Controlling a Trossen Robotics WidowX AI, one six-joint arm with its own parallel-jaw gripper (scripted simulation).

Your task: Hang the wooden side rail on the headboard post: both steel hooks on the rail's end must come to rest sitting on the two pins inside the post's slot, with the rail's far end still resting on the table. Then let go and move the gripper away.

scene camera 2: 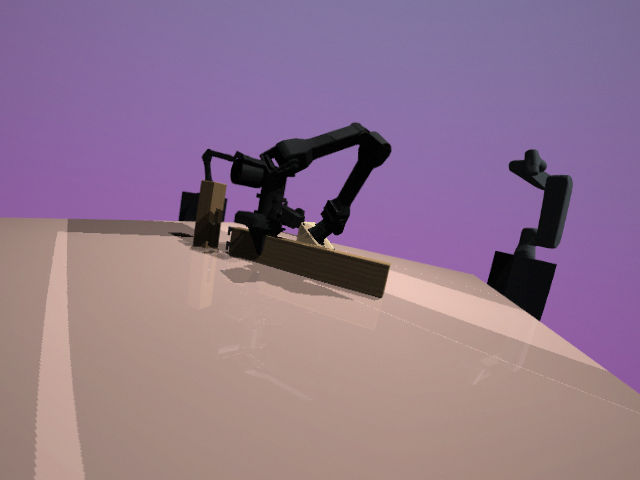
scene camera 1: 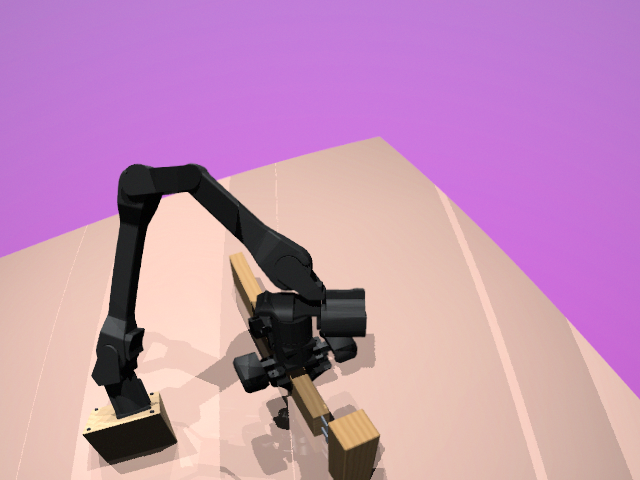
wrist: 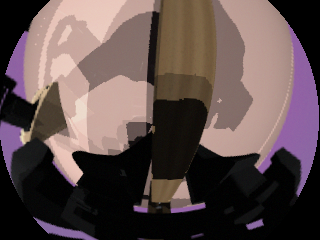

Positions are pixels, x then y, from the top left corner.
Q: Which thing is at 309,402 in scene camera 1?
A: A wooden side rail.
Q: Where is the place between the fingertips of my gripper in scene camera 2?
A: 262,253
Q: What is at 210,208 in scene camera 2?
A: A wooden headboard post.
